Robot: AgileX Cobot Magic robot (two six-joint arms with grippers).
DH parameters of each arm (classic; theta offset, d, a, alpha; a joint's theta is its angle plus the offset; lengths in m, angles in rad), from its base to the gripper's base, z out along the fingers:
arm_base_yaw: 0 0.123 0 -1.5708
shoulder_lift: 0.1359 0 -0.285 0
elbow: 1.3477 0 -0.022 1.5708
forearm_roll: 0 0.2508 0 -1.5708
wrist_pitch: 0 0 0.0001 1.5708
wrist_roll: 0 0.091 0 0
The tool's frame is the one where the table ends.
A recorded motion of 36 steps. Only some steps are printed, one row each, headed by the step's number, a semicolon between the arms.
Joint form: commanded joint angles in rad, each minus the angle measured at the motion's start. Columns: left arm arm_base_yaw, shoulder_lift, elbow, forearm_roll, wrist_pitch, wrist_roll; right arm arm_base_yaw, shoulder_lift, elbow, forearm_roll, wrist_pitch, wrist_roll.
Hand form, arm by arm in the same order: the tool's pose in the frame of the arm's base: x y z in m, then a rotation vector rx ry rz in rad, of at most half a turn. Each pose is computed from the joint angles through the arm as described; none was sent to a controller.
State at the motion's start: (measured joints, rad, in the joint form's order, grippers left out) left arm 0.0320 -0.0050 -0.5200 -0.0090 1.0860 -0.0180; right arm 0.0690 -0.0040 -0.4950 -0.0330 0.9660 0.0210
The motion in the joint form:
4: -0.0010 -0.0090 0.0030 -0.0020 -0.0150 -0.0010; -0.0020 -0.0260 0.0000 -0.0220 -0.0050 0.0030
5: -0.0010 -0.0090 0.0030 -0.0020 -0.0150 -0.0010; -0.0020 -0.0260 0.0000 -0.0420 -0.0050 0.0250
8: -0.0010 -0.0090 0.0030 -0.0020 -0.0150 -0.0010; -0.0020 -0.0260 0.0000 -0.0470 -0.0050 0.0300
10: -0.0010 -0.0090 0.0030 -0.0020 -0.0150 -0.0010; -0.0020 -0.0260 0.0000 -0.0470 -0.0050 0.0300
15: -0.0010 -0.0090 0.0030 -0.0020 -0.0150 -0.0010; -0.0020 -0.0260 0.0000 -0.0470 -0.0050 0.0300
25: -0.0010 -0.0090 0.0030 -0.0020 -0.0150 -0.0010; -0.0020 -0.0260 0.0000 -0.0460 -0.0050 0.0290
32: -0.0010 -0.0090 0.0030 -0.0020 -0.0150 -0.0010; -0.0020 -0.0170 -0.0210 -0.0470 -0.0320 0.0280
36: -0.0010 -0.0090 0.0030 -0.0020 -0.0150 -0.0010; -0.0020 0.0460 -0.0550 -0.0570 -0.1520 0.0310
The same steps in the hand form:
4: -0.0094 -0.0012 0.2810 -0.0498 2.0229 -0.0055; -0.0051 -0.0045 0.2842 -0.0412 1.9181 -0.0033
5: -0.0094 -0.0012 0.2810 -0.0498 2.0229 -0.0055; -0.0050 -0.0059 0.2842 -0.0200 1.9175 -0.0119
8: -0.0094 -0.0012 0.2810 -0.0498 2.0229 -0.0055; -0.0050 -0.0063 0.2843 -0.0152 1.9173 -0.0143
10: -0.0094 -0.0012 0.2810 -0.0498 2.0229 -0.0055; -0.0050 -0.0063 0.2843 -0.0152 1.9173 -0.0143
15: -0.0094 -0.0012 0.2810 -0.0498 2.0229 -0.0055; -0.0050 -0.0063 0.2843 -0.0152 1.9173 -0.0143
25: -0.0094 -0.0012 0.2810 -0.0498 2.0229 -0.0055; -0.0050 -0.0062 0.2843 -0.0162 1.9173 -0.0138
32: -0.0094 -0.0012 0.2810 -0.0498 2.0229 -0.0055; -0.0056 -0.0062 0.2925 -0.0175 1.8784 -0.0134
36: -0.0094 -0.0012 0.2810 -0.0498 2.0229 -0.0055; 0.0039 -0.0057 0.3126 -0.0217 1.7870 -0.0174

